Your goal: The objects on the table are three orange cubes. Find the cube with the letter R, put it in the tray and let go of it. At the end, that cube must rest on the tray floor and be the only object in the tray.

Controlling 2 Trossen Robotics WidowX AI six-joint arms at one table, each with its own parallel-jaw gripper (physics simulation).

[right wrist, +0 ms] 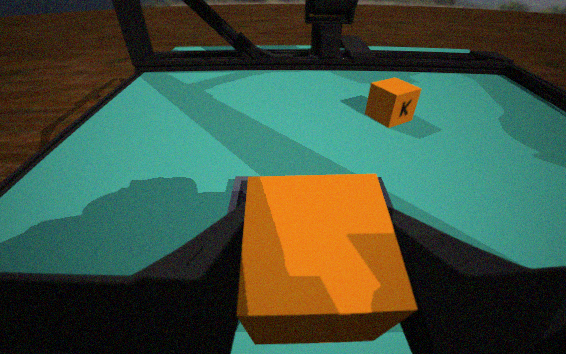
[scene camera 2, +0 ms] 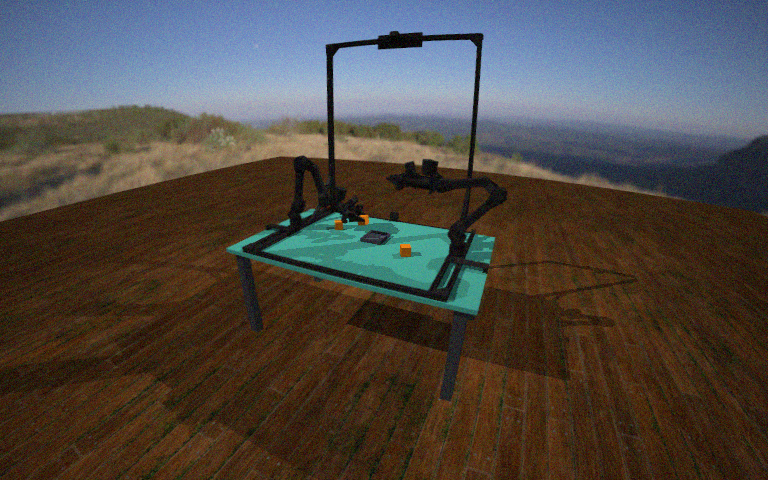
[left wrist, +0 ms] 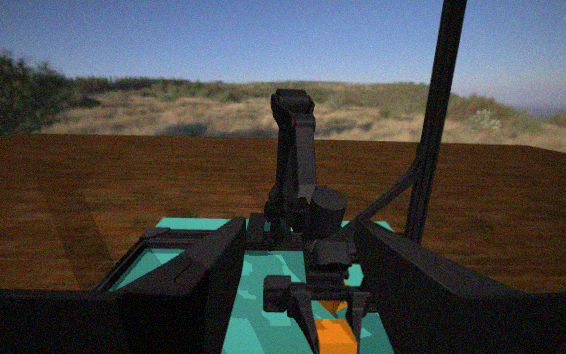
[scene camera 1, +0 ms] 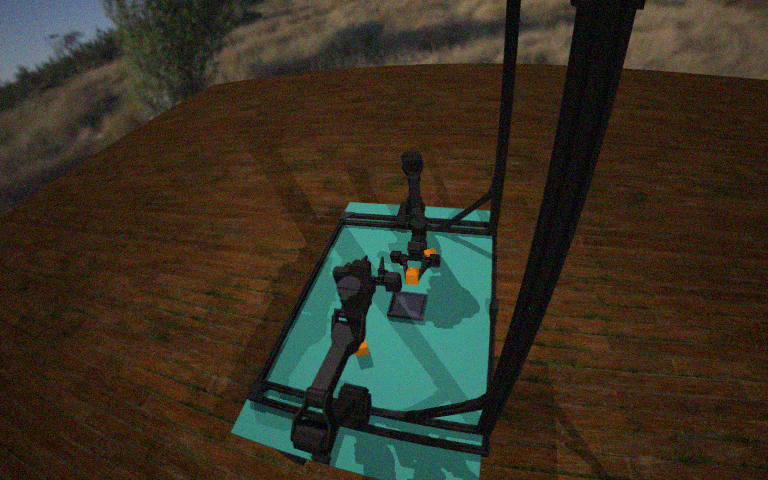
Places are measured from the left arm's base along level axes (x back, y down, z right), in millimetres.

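Where they show: left gripper, fingertip midpoint: (scene camera 2: 388, 176) (left wrist: 300, 227) (scene camera 1: 374, 256); right gripper, fingertip midpoint: (right wrist: 309, 211) (scene camera 2: 366, 219) (scene camera 1: 411, 279); left arm's base at its link origin: (right wrist: 324, 54) (scene camera 2: 457, 254) (scene camera 1: 359, 416); right arm's base at its link origin: (scene camera 2: 296, 225) (left wrist: 280, 237).
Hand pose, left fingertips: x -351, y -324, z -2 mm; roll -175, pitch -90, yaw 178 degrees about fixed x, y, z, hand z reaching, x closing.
Each offset is from my left fingertips to the centre of the thing.
My right gripper (scene camera 1: 411, 270) (right wrist: 309, 211) is shut on an orange cube {dy +254, dx -164, dz +67 mm} (scene camera 1: 412, 276) (scene camera 2: 363, 219) (left wrist: 337, 339) (right wrist: 325, 240), held near the tray's far side in scene camera 1. No letter shows on its visible faces. The dark tray {dy +334, dx -87, dz +58 mm} (scene camera 1: 406, 320) (scene camera 2: 370, 243) is partly hidden behind the held cube in the right wrist view. A cube with the letter K {dy +320, dx +120, dz -63 mm} (right wrist: 392, 102) (scene camera 1: 361, 349) (scene camera 2: 405, 250) rests on the table. Another orange cube {dy +320, dx -339, dz +107 mm} (scene camera 1: 430, 252) (scene camera 2: 338, 224) stands near the right arm; its letter is unreadable. My left gripper (scene camera 2: 390, 179) is open, empty and raised.
The black frame (scene camera 1: 493, 271) (scene camera 2: 339, 276) runs along the edges of the turquoise table. Tall uprights (scene camera 2: 330, 113) (scene camera 2: 474, 107) stand at the back in scene camera 2. The left arm (scene camera 1: 334, 350) reaches over the table beside the K cube in scene camera 1.
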